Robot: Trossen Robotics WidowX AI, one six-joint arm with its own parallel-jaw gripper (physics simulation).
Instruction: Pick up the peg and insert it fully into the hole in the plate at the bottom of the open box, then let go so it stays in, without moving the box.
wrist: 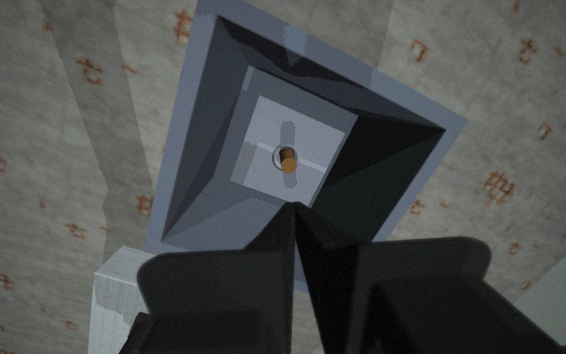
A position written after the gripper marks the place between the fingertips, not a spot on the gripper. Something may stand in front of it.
Observation:
In view: the gripper [292, 209], a blue-grey box [395, 138] and a pale plate [273, 127].

